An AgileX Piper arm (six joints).
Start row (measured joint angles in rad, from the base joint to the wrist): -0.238 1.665 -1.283 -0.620 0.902 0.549
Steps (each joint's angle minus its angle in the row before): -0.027 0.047 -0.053 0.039 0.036 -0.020; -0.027 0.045 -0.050 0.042 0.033 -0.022; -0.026 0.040 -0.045 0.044 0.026 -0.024; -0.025 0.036 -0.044 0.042 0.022 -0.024; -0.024 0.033 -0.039 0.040 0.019 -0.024; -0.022 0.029 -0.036 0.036 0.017 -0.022; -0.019 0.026 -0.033 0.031 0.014 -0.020; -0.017 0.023 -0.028 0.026 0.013 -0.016; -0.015 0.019 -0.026 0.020 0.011 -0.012; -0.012 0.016 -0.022 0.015 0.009 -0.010; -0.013 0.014 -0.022 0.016 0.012 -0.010; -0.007 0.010 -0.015 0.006 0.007 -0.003; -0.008 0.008 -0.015 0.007 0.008 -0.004; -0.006 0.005 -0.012 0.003 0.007 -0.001; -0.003 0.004 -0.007 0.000 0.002 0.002; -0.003 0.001 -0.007 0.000 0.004 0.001; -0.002 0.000 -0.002 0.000 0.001 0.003; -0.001 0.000 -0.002 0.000 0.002 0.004; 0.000 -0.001 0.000 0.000 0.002 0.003; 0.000 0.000 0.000 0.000 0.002 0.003
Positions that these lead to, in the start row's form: -0.265 1.712 -1.336 -0.581 0.938 0.529; -0.292 1.757 -1.386 -0.539 0.971 0.507; -0.318 1.797 -1.431 -0.495 0.997 0.483; -0.343 1.833 -1.475 -0.453 1.019 0.459; -0.367 1.866 -1.514 -0.413 1.038 0.435; -0.389 1.895 -1.550 -0.377 1.055 0.413; -0.408 1.921 -1.583 -0.346 1.069 0.393; -0.425 1.944 -1.611 -0.320 1.082 0.377; -0.440 1.963 -1.637 -0.300 1.093 0.365; -0.452 1.979 -1.659 -0.285 1.102 0.355; -0.465 1.993 -1.681 -0.269 1.114 0.345; -0.472 2.003 -1.696 -0.263 1.121 0.342; -0.480 2.011 -1.711 -0.256 1.129 0.338; -0.486 2.016 -1.723 -0.253 1.136 0.337; -0.489 2.020 -1.730 -0.253 1.138 0.339; -0.492 2.021 -1.737 -0.253 1.142 0.340; -0.494 2.021 -1.739 -0.253 1.143 0.343; -0.495 2.021 -1.741 -0.253 1.145 0.347; -0.495 2.020 -1.741 -0.253 1.147 0.350; -0.495 2.020 -1.741 -0.253 1.149 0.353
